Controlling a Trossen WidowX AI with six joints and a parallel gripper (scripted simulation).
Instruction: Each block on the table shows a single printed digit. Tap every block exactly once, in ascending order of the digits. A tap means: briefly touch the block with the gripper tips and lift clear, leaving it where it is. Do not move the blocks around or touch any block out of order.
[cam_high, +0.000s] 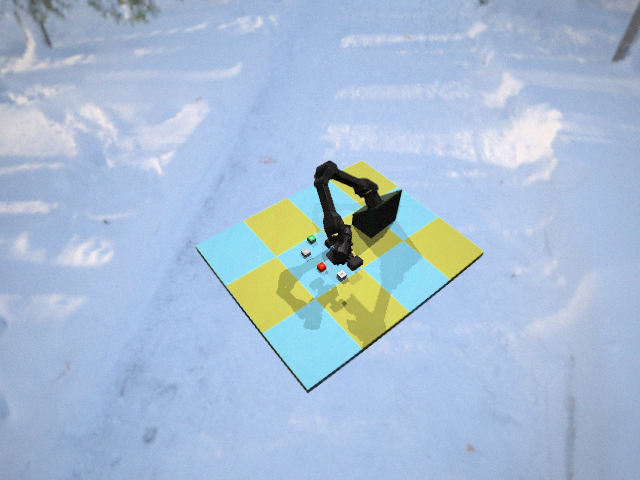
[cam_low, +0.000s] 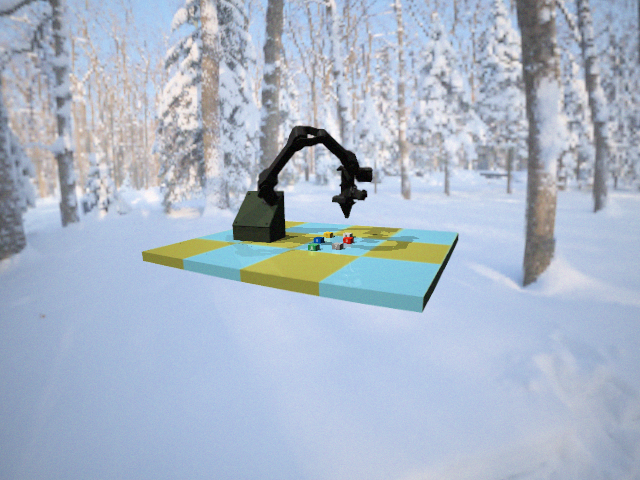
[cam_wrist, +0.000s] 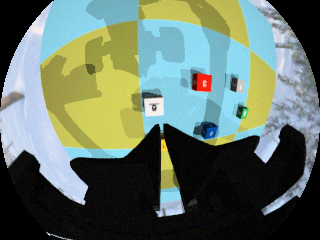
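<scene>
Right now the grey block is 70 mm ahead of my gripper tip, 190 mm to the right of it and 80 mm below it. Round my gripper tip: yellow block 80 mm behind, 20 mm to the right, 80 mm below; white block 80 mm below; red block 50 mm ahead, 80 mm to the right, 80 mm below.
</scene>
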